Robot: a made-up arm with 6 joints.
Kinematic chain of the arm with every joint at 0, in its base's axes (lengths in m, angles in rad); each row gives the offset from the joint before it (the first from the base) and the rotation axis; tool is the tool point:
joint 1: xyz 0 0 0.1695 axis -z
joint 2: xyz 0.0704 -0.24 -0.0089 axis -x
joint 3: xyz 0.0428 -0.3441 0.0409 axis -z
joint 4: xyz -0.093 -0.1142 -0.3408 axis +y
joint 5: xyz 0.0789 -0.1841 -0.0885 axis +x
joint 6: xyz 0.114 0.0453 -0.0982 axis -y
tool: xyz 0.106 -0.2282 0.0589
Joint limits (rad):
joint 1: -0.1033..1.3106
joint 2: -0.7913..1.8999
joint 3: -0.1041..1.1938
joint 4: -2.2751..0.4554
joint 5: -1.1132..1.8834
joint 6: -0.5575..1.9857
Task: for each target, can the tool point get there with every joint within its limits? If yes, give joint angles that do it. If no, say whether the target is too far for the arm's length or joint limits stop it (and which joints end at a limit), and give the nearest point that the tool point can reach.
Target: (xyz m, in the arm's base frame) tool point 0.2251 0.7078 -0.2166
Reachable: no: joint limits stop it (at a limit: joint 1, joint 2, joint 3, joint 4, joint 6) | nearest point -0.1476 0.2338 -0.5036 | short by 0.668 m
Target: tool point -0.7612 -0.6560 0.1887
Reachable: yes | joints 1.1708 0.1717 0.2141 -1.2546 1.1673 -0.1670
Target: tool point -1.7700 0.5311 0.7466
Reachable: no: too far | nearest point -1.0738 0.0290 0.5078 | short by 0.891 m
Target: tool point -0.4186 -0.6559 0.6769
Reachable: yes | joints 0.8112 0.8540 0.0344 -1.9085 1.2260 1.1969
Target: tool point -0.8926 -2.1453 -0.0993
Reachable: no: too far | nearest point -0.4907 -1.1794 0.0314 | short by 1.054 m
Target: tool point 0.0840 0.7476 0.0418
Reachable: no: joint limits stop it (at a limit: joint 1, joint 2, joint 3, joint 4, joint 6) | nearest point -0.2068 0.3855 0.4833 | short by 0.641 m
